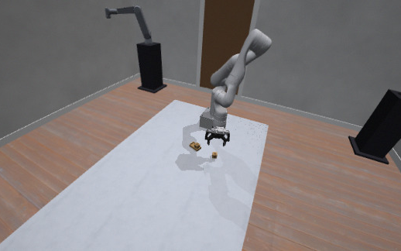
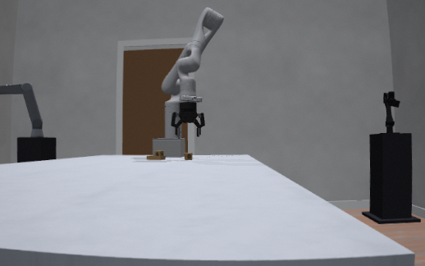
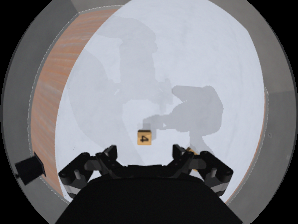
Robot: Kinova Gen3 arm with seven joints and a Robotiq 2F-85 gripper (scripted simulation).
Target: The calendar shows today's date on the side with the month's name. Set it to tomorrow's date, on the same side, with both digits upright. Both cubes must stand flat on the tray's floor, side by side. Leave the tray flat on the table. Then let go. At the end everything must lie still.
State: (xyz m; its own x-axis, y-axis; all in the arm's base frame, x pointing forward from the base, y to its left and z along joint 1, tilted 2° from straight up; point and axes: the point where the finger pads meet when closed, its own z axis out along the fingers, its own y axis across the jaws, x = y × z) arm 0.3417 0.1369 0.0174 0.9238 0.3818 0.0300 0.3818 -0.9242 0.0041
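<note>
Right now the wooden digit cube is 90 mm below my hand. The rest, counted from my hand: wooden calendar tray (150 mm to the right, 100 mm below, 20 mm behind).
</note>
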